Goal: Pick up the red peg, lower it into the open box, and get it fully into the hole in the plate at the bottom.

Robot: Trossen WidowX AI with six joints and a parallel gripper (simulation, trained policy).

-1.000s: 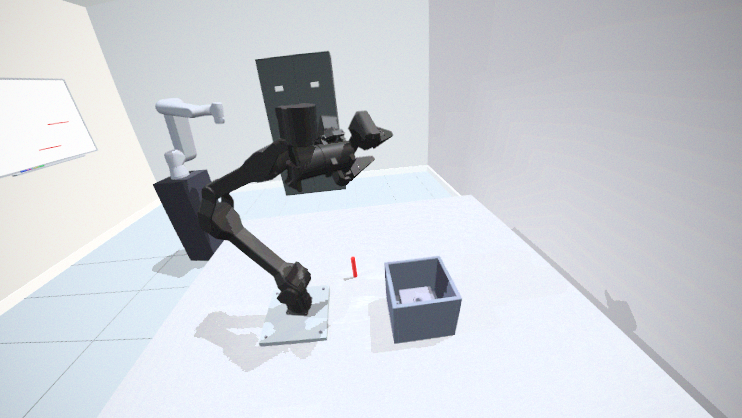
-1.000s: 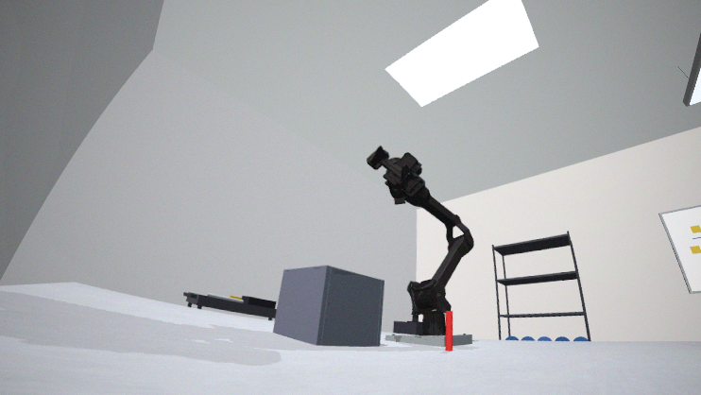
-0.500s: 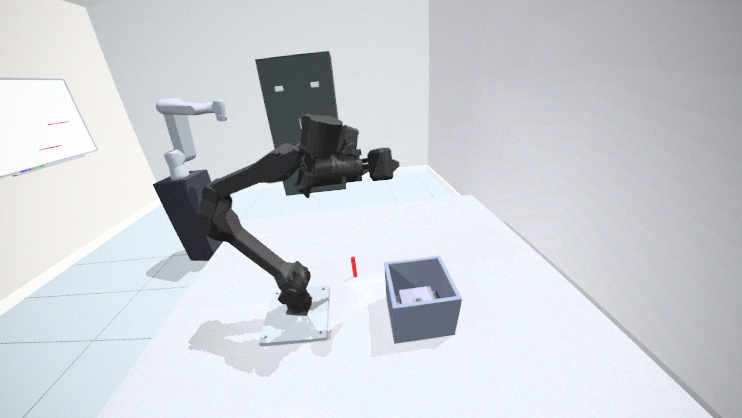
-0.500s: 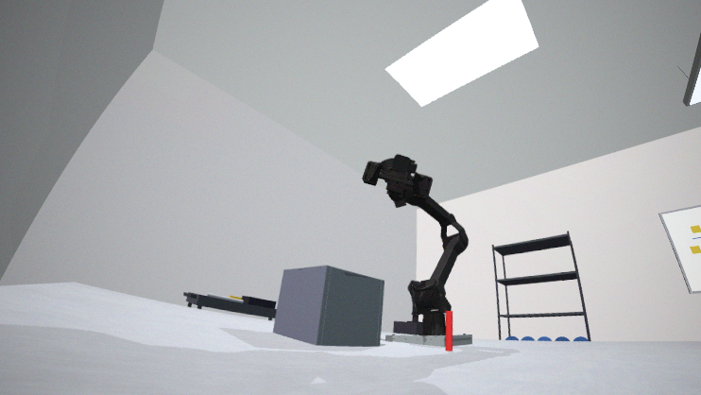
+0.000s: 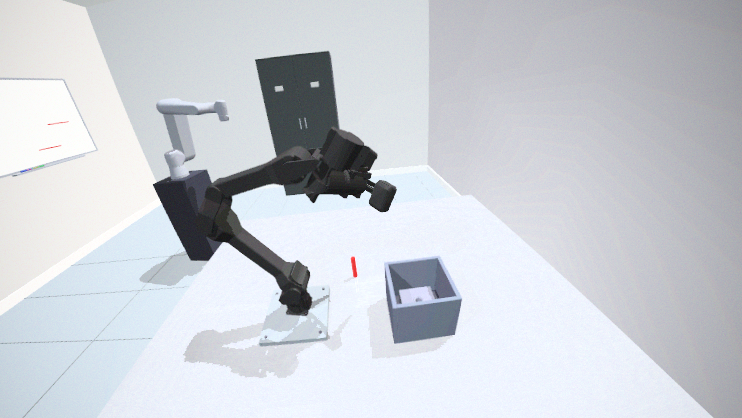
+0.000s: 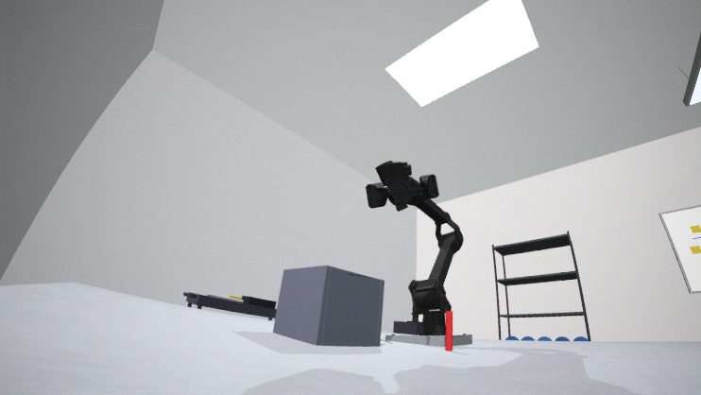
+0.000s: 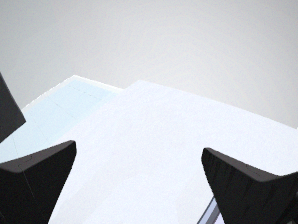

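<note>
Right now my gripper tip is 30 cm above the red peg, 11 cm past it and 3 cm to the right of it.
</note>
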